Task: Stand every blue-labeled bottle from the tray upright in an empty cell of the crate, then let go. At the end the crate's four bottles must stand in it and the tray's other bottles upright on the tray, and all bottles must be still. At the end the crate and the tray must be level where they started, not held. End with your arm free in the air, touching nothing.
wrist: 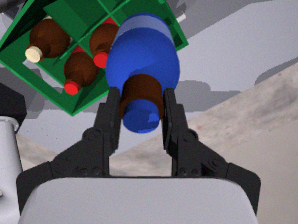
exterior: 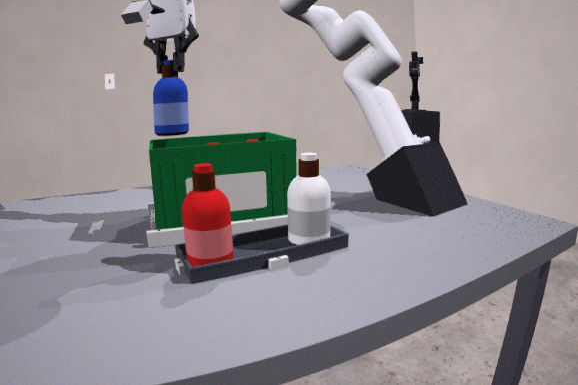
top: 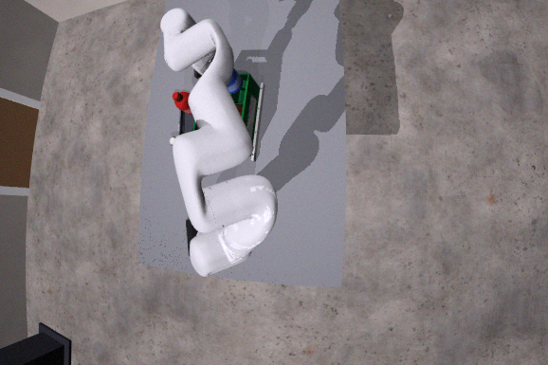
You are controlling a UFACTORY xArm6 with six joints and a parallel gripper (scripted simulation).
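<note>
The blue-labeled bottle is 7 cm below my hand. Also, from my hand: red bottle (25 cm to the left, 25 cm below, 4 cm behind); white bottle (25 cm below, 22 cm to the left, 22 cm behind); green crate (25 cm below, 9 cm behind, 4 cm to the left).
</note>
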